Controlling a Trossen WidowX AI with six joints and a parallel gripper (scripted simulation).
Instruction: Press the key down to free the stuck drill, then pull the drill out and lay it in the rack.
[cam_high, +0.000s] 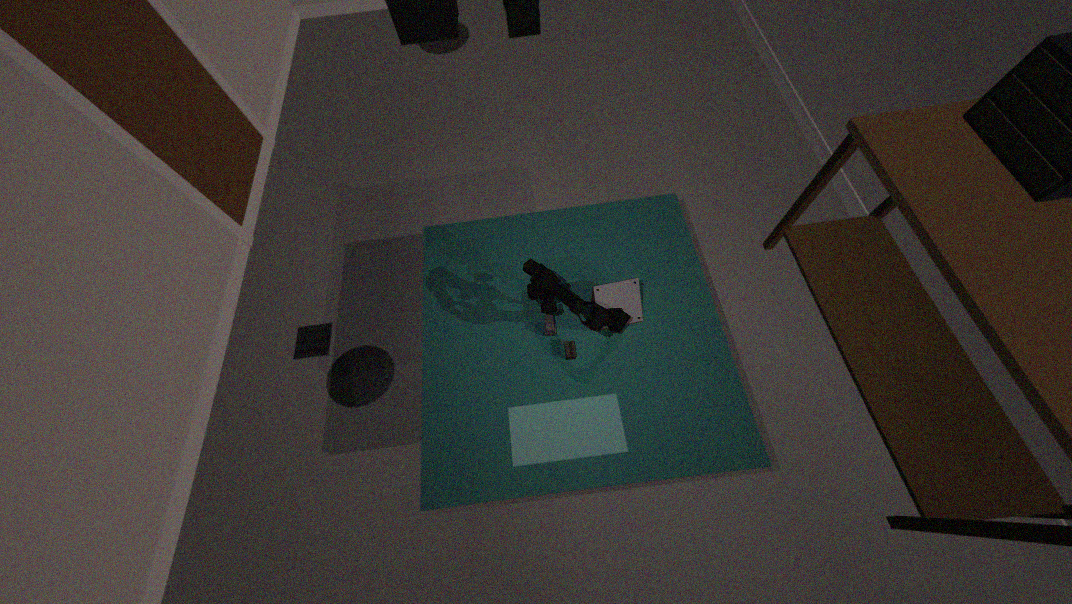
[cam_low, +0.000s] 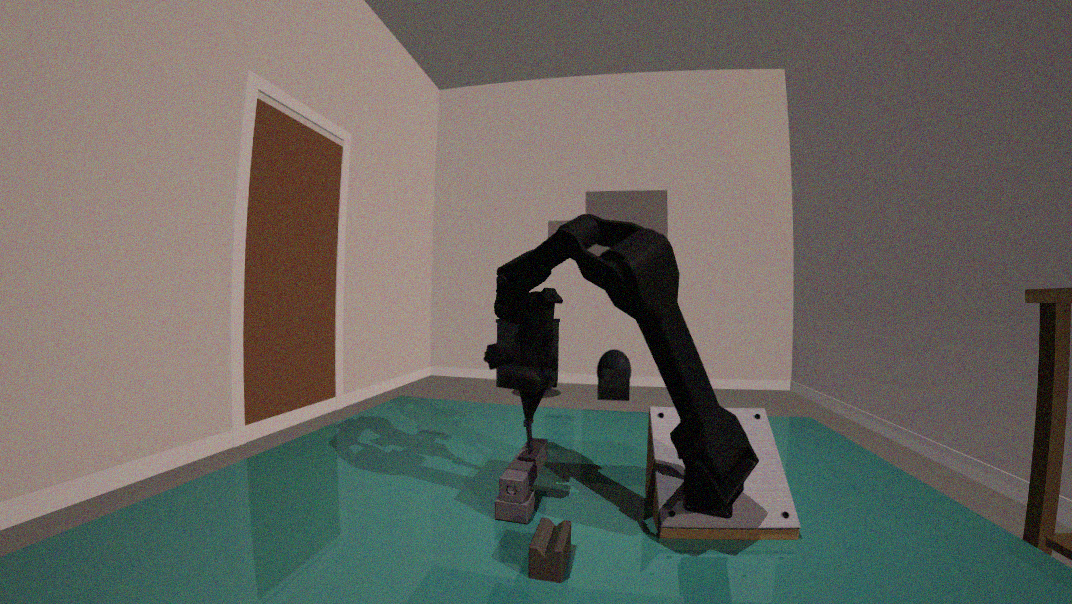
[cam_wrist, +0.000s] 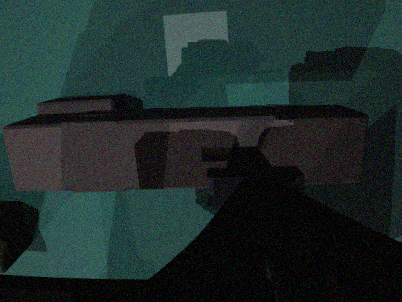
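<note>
Now: gripper tip 7 cm above the drill, 5 cm to the right of it and 1 cm past it. Also, from my gripper tip: brown rack 20 cm to the left, 10 cm below, 8 cm behind; grey block 8 cm below, 3 cm to the left, 1 cm behind.
</note>
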